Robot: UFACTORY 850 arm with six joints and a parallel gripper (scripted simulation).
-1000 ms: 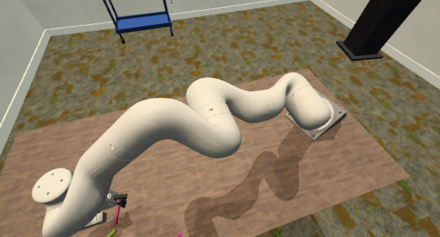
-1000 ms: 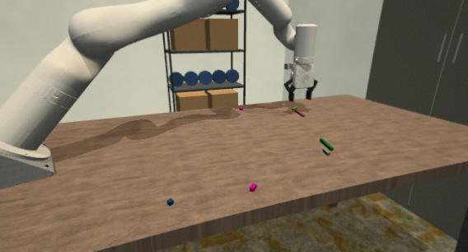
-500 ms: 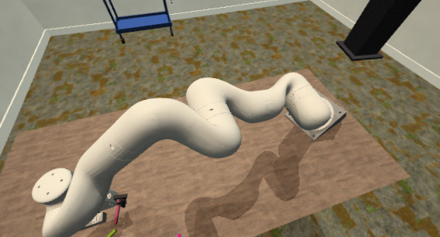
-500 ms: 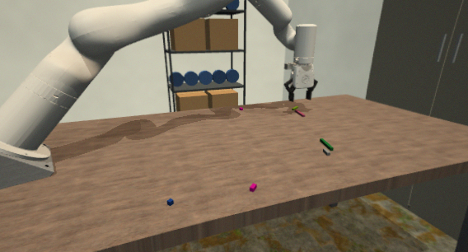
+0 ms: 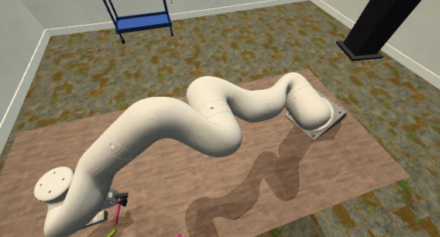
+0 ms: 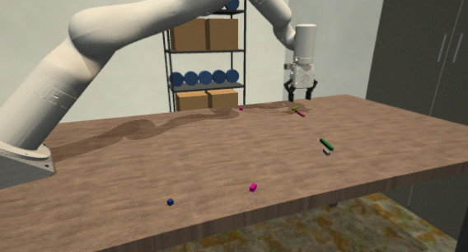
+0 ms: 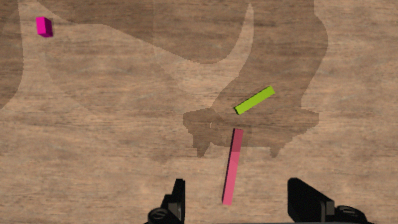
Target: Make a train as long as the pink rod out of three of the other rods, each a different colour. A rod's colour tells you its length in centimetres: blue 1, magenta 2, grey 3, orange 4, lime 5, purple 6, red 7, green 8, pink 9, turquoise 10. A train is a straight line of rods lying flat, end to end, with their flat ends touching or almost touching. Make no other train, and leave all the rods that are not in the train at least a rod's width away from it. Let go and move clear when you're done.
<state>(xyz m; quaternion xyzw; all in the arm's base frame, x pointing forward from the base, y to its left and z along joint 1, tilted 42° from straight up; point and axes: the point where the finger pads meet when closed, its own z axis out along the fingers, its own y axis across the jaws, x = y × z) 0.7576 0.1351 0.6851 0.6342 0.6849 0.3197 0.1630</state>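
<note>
The blue rod lies 550 mm behind my hand, 580 mm to the right of it and 70 mm below it. From my hand the other things lie so: lime rod: 20 mm ahead, 90 mm to the left, 70 mm below; then green rod: 50 mm behind, 350 mm to the right, 70 mm below; then pink rod: 10 mm ahead, 10 mm to the left, 70 mm below.
</note>
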